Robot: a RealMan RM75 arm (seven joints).
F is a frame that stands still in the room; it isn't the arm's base.
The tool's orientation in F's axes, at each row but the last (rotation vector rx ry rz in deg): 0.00 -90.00 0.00; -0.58 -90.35 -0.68; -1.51 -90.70 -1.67; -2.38 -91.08 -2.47; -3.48 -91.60 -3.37; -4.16 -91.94 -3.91; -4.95 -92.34 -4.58; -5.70 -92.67 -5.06; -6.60 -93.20 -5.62
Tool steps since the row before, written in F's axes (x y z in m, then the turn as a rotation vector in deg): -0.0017 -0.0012 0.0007 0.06 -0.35 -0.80; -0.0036 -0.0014 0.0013 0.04 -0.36 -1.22; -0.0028 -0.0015 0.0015 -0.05 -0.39 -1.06; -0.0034 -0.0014 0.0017 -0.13 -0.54 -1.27; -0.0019 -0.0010 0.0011 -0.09 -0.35 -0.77; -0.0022 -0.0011 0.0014 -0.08 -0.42 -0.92; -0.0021 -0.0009 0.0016 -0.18 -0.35 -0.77; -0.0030 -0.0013 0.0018 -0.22 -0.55 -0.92; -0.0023 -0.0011 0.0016 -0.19 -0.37 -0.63
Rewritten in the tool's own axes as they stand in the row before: 0.0007 -0.0012 0.0017 -0.80 -0.35 -0.06; 0.0013 -0.0014 0.0036 -1.22 -0.36 -0.04; 0.0015 -0.0016 0.0027 -1.06 -0.39 0.05; 0.0018 -0.0016 0.0033 -1.27 -0.55 0.13; 0.0012 -0.0011 0.0018 -0.77 -0.36 0.09; 0.0015 -0.0013 0.0020 -0.92 -0.42 0.07; 0.0017 -0.0011 0.0019 -0.76 -0.37 0.17; 0.0019 -0.0017 0.0027 -0.91 -0.57 0.20; 0.0017 -0.0014 0.0020 -0.62 -0.39 0.18
